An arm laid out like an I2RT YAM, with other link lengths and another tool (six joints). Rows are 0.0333 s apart.
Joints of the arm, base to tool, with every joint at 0 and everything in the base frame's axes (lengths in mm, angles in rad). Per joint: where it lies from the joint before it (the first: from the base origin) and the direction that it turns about. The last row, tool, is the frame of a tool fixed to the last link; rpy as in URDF.
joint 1: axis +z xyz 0 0 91.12
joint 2: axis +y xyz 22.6 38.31 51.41
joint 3: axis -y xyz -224.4 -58.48 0
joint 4: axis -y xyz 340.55 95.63 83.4
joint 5: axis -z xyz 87.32 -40 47.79
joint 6: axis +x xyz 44.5 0 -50.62
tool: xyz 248 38 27 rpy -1.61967 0.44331 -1.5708
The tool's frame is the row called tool.
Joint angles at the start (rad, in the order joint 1, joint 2, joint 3, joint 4, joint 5, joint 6):
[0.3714 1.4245 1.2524 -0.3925 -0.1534 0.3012]
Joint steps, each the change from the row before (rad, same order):
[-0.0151 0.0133 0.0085 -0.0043 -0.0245 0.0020]
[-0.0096 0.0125 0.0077 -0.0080 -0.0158 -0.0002]
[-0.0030 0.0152 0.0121 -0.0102 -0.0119 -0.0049]
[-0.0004 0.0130 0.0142 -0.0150 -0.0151 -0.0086]
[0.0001 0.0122 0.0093 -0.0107 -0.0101 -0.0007]
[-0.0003 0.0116 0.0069 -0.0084 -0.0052 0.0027]
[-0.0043 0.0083 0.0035 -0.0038 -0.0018 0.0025]
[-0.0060 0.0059 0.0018 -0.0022 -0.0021 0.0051]
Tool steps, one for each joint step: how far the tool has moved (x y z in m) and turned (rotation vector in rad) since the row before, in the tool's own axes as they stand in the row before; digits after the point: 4 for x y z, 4 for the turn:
[0.0040 -0.0013 0.0025 -0.0136 -0.0040 0.0113]
[0.0043 0.0008 0.0028 -0.0138 0.0018 0.0074]
[0.0017 0.0030 0.0033 -0.0157 0.0017 -0.0005]
[-0.0009 0.0048 0.0021 -0.0199 -0.0016 -0.0055]
[0.0009 0.0044 0.0030 -0.0167 0.0012 0.0023]
[0.0025 0.0033 0.0033 -0.0128 0.0045 0.0061]
[0.0042 -0.0001 0.0024 -0.0046 0.0061 0.0073]
[0.0044 -0.0014 0.0016 -0.0021 0.0050 0.0104]

